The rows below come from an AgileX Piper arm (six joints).
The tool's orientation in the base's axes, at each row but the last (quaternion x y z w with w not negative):
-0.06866, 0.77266, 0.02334, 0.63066
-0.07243, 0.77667, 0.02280, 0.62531
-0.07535, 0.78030, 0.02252, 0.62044
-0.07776, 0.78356, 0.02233, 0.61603
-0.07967, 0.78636, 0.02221, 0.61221
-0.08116, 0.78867, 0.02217, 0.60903
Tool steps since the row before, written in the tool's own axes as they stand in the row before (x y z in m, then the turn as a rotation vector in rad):
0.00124, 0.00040, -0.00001, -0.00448, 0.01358, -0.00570
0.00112, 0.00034, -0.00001, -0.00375, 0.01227, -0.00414
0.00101, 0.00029, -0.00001, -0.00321, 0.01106, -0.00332
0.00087, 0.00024, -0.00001, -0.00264, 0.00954, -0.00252
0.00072, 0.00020, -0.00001, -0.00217, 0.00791, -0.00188
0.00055, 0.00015, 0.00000, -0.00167, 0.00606, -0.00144
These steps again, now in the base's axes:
-0.00031, 0.00030, -0.00123, -0.00650, 0.01308, 0.00485
-0.00029, 0.00024, -0.00111, -0.00496, 0.01192, 0.00388
-0.00027, 0.00019, -0.00100, -0.00411, 0.01078, 0.00323
-0.00024, 0.00015, -0.00086, -0.00324, 0.00933, 0.00258
-0.00021, 0.00013, -0.00071, -0.00249, 0.00777, 0.00207
-0.00016, 0.00009, -0.00054, -0.00191, 0.00595, 0.00159

